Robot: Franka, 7 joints.
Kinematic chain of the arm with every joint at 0, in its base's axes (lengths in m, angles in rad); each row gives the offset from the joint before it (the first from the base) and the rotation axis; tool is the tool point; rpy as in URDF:
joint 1: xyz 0 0 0.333 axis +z
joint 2: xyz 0 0 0 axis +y
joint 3: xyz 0 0 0.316 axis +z
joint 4: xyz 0.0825 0 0 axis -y
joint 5: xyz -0.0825 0 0.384 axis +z
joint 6: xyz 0 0 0 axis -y
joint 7: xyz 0.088 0 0 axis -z
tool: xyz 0 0 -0.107 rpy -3.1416 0 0
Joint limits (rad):
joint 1: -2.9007..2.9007
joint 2: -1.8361..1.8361
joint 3: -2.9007..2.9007
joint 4: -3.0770..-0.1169
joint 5: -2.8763..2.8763
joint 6: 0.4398..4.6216
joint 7: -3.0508..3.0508
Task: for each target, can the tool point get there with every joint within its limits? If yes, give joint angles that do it. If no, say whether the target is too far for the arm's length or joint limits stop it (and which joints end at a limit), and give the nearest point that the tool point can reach.
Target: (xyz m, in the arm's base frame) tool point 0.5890 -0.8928 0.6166
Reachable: no: too far | nearest point 0.4566 -0.6922 0.5529 | short by 0.249 m
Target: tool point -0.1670 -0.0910 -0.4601
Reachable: no: joint limits stop it (at a limit: joint 2) | nearest point -0.1806 -0.0984 -0.3551 | short by 0.106 m
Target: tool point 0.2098 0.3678 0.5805
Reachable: yes | joints 2.1014 -0.7978 -0.7594 -2.2408 -0.6101 1.8832 -0.4679
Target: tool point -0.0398 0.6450 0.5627
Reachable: yes | joints -1.3166 -1.5129 0.0072 -0.4059 -1.9862 4.2909 -1.6232
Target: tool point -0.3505 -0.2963 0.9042
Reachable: yes | joints 1.3023 -0.7564 1.5655 -0.4774 2.1478 3.9032 -1.3640
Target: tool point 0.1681 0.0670 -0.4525
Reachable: no: joint limits stop it (at a limit: joint 2) | nearest point 0.1832 0.0730 -0.3537 | short by 0.100 m
